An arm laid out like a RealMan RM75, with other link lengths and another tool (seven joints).
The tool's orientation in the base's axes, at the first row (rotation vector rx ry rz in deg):
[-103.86 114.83 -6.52]
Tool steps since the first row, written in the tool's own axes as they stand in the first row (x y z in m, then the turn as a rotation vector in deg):
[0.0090 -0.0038 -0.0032 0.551 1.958 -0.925]
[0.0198 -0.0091 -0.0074 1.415 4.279 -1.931]
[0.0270 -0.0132 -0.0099 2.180 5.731 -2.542]
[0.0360 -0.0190 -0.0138 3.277 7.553 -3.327]
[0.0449 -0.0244 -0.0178 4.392 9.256 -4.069]
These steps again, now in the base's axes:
[0.0019 -0.0099 0.0019 -2.186 -0.464 0.020]
[0.0047 -0.0220 0.0047 -4.754 -1.196 -0.092]
[0.0073 -0.0301 0.0065 -6.365 -1.867 -0.237]
[0.0108 -0.0405 0.0096 -8.401 -2.845 -0.439]
[0.0139 -0.0507 0.0128 -10.310 -3.847 -0.643]

